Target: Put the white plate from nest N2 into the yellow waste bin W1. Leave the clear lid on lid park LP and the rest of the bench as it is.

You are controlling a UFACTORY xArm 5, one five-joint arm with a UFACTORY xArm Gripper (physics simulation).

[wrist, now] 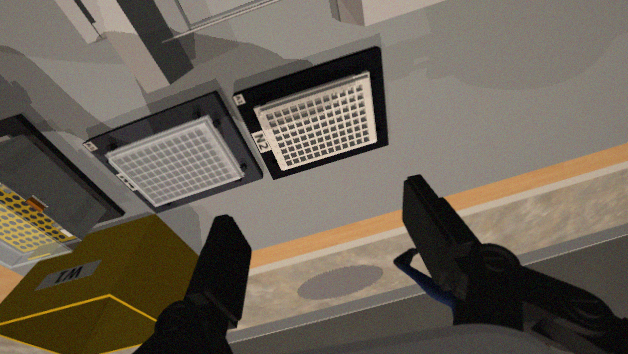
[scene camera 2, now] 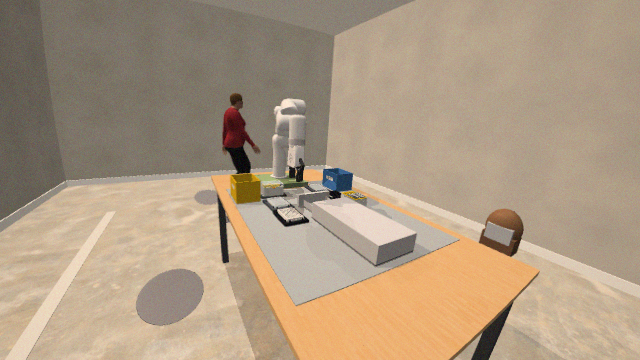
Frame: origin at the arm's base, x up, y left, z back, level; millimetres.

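Seen in the pictures: gripper, fingertip midpoint: (wrist: pixel 320 215) (scene camera 2: pixel 295 179); arm's base, origin of the base link: (scene camera 2: pixel 279 176).
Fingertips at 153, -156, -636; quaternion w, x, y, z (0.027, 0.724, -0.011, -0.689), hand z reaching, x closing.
Note:
Pixels of each thing's top centre, then the offset from my fingertips to it, as dx, dy, dz. "pt": a spot on its surface instead.
- white plate, middle of its top: (wrist: pixel 321 128) (scene camera 2: pixel 290 212) -156, -31, -19
- black nest N2, surface spot: (wrist: pixel 381 100) pt -171, -25, -96
- yellow waste bin W1, middle of its top: (wrist: pixel 90 332) (scene camera 2: pixel 244 177) -63, -166, +338
- dark tray, middle of its top: (scene camera 2: pixel 317 187) -163, +320, +334
- translucent grey plate, middle of its top: (wrist: pixel 176 169) (scene camera 2: pixel 278 200) -156, -28, +157
- clear box, middle of its top: (scene camera 2: pixel 272 182) -105, -2, +335
- grey upright fixture, surface spot: (scene camera 2: pixel 312 198) pt -142, +146, +88
- blue bin, middle of its top: (scene camera 2: pixel 337 171) -63, +480, +342
The white plate (scene camera 2: pixel 291 215) (wrist: pixel 320 122) sits flat in the black nest N2 (wrist: pixel 381 100), its grid of wells facing up. The yellow waste bin W1 (scene camera 2: pixel 245 190) (wrist: pixel 125 250) stands open-topped near the table's edge, at lower left in the wrist view. My gripper (scene camera 2: pixel 296 178) (wrist: pixel 320 215) is open and empty, above the bench and apart from the plate, which shows beyond the fingertips in the wrist view. A dark tray (scene camera 2: pixel 317 187) with a pale flat top stands by the blue bin; its label is too small to tell whether it is LP.
A translucent grey plate (scene camera 2: pixel 278 202) (wrist: pixel 175 162) sits in a dark nest beside N2. A clear box (scene camera 2: pixel 272 188) with yellow inside (wrist: pixel 25 225) stands by W1. A long white block (scene camera 2: pixel 360 225), a grey upright fixture (scene camera 2: pixel 312 198) and a blue bin (scene camera 2: pixel 337 180) also stand there. A person (scene camera 2: pixel 235 125) is behind the table.

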